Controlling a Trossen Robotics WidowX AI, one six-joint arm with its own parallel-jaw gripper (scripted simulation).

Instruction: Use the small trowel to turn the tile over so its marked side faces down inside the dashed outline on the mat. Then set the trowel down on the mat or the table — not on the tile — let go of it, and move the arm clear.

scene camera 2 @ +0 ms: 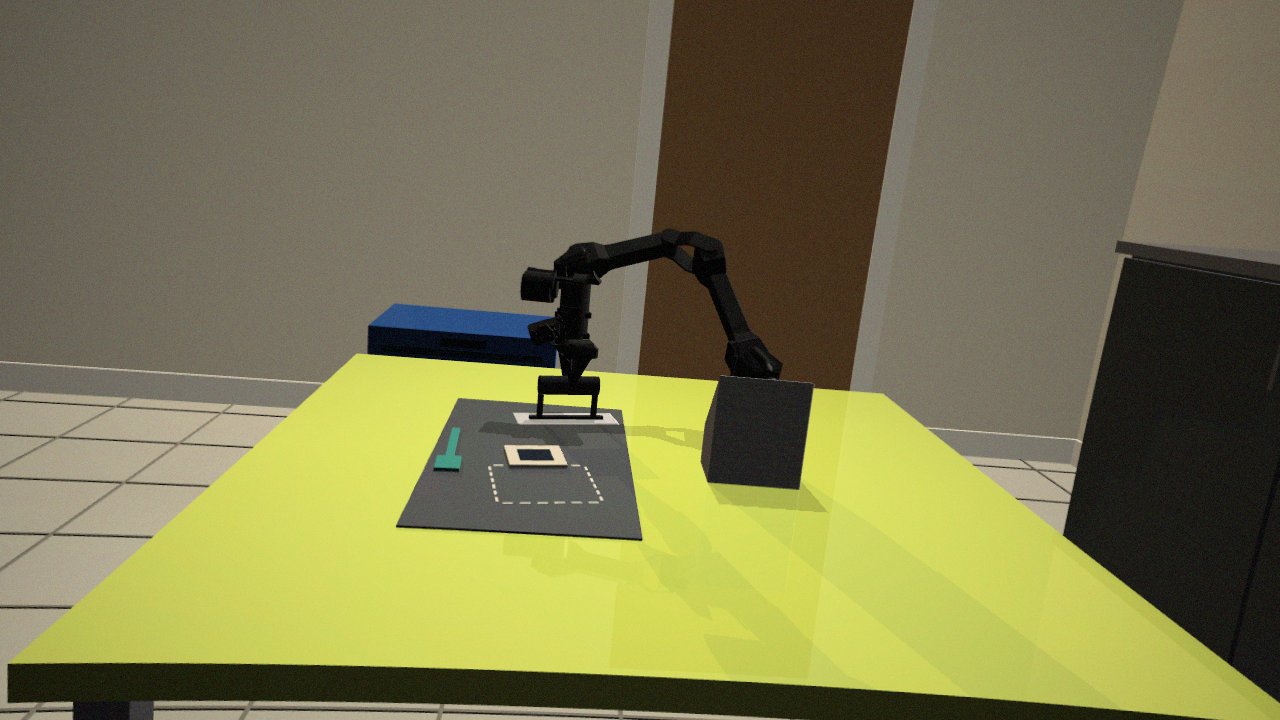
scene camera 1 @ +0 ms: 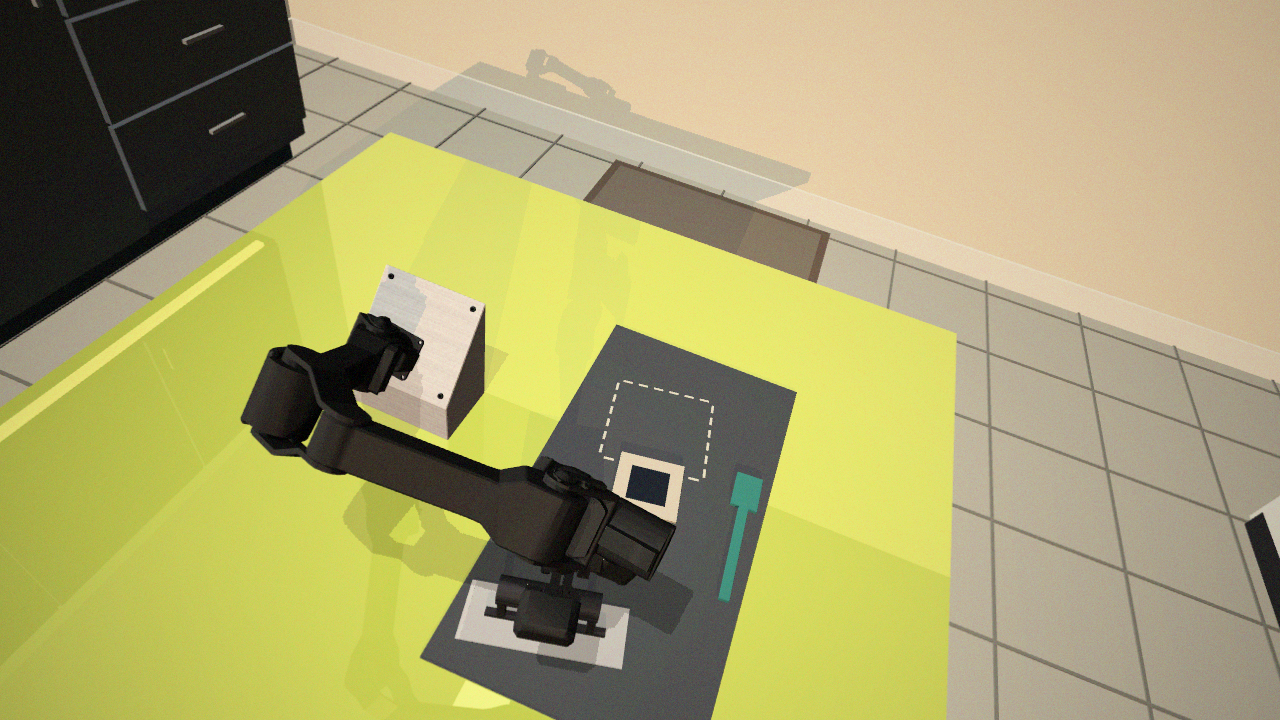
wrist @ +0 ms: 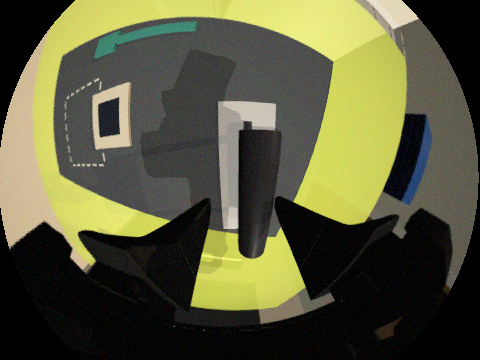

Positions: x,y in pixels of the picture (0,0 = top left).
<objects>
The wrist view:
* my gripper: 243,202
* tile: 111,113
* teal trowel: 108,44
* dark mat: 178,79
</objects>
